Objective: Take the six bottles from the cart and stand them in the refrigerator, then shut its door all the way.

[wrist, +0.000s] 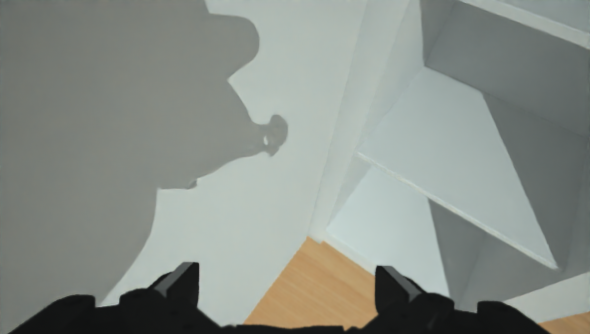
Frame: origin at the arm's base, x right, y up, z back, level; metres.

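Where they show: gripper, between the fingertips: (287, 283).
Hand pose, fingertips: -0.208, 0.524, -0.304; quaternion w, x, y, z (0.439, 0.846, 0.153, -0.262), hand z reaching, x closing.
After its pixels a point has its place, as x, y, z.
The refrigerator (395, 85) @[-0.297, 0.248, -0.843] stands open at the right of the wrist view. Its middle shelf (450, 145) @[-0.129, 0.136, -0.881] and its lower level (395, 220) @[-0.123, -0.270, -0.881] show at a steep tilt, with no bottle on the parts in view. A large white panel (220, 240) @[-0.343, 0.272, -0.354], which looks like its opened door, fills the left and centre and bears a broad grey shadow. My gripper (287, 283) @[-0.208, 0.524, -0.304] is open and empty, its two dark fingers at the bottom of the view, apart from the panel and shelves. The six bottles and the cart do not show.
The front edge of a higher shelf (530, 24) @[-0.155, 0.498, -0.720] crosses the top right corner. The wooden floor (300, 285) @[-0.272, -0.396, -0.540] shows between the fingers, below the meeting line of the panel and the refrigerator body. The lower front edge of the refrigerator runs towards the bottom right.
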